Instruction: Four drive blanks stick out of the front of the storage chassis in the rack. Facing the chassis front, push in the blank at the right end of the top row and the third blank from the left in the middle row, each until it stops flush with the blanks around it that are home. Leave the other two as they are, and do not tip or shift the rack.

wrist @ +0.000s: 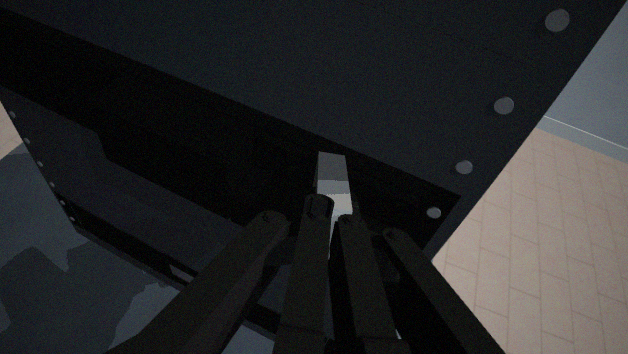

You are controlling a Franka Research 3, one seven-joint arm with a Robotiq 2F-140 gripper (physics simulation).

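My gripper [327,174] is shut and holds nothing. Its light grey tips show near the middle of the wrist view, against a dark recess between dark panels of the rack [320,75]. Its dark finger links spread toward the bottom edge and cover part of what lies behind. Whether the tips touch a surface cannot be told. The chassis front is too dark to make out single drive blanks, so I cannot tell which blanks stick out or which lie flush.
A row of round bolt heads [504,105] runs down the rack's right edge, and smaller ones [40,164] line its left edge. Tiled floor [530,225] and a grey-blue wall [600,95] show at the right. A grey-blue patchy surface [40,285] shows at the lower left.
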